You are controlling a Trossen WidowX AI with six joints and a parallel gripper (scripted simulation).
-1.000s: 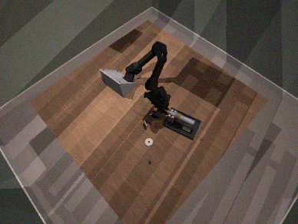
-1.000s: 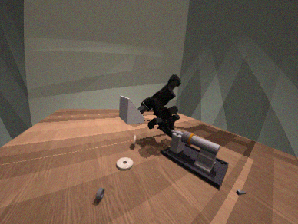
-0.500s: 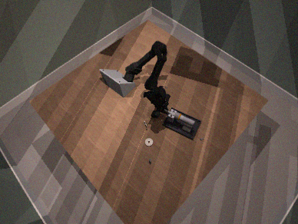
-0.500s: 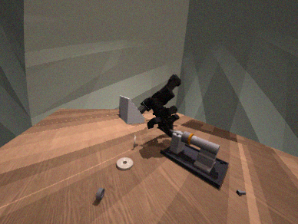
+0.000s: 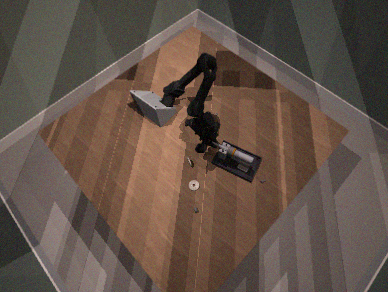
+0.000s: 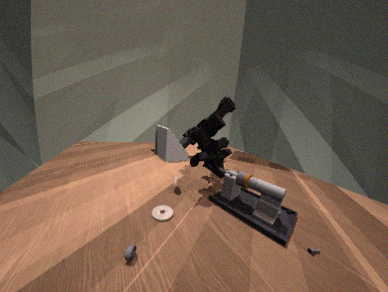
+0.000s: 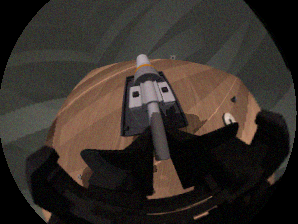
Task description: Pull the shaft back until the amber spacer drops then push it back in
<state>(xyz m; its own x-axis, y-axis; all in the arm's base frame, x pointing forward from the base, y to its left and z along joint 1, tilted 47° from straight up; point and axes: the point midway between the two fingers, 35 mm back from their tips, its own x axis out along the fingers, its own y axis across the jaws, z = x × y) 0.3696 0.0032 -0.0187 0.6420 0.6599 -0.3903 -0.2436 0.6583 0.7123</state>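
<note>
My gripper tip is 4 cm short of the shaft, 2 cm below it and 1 cm to the right of it. Also, from my gripper tip: amber spacer 9 cm ahead, 2 cm to the left, 2 cm above; small dark ring 31 cm to the right, 13 cm ahead, 4 cm below.
</note>
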